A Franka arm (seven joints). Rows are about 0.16 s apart.
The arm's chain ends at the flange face. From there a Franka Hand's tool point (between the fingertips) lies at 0.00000 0.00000 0.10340 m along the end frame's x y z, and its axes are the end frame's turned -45 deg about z.
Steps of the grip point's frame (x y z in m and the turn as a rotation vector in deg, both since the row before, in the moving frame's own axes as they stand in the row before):
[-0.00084, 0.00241, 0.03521, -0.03, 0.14, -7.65]
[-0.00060, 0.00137, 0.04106, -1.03, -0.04, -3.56]
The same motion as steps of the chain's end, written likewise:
[0.00090, 0.00245, 0.03521, 0.08, 0.12, -7.65]
[-0.00076, 0.00007, 0.04108, -0.76, 0.70, -3.56]

